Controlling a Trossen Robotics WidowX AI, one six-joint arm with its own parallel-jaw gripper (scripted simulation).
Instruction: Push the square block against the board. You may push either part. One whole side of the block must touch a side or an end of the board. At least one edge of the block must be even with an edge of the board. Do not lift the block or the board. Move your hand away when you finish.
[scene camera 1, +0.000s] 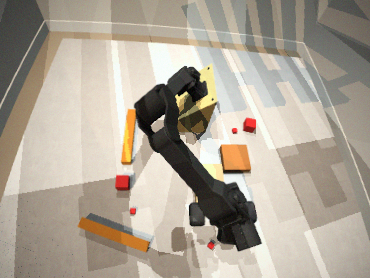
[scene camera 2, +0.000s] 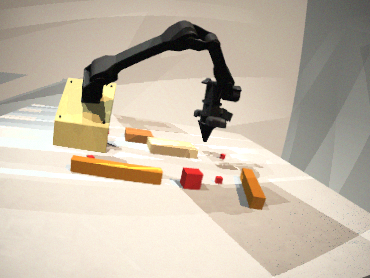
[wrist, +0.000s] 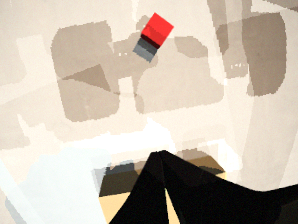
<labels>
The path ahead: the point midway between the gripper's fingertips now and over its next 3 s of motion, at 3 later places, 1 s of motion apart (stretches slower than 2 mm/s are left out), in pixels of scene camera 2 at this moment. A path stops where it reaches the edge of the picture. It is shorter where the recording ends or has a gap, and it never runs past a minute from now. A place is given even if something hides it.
My gripper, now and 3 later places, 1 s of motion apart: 204, 142; 195, 152; 185, 149; 176, 147
</labels>
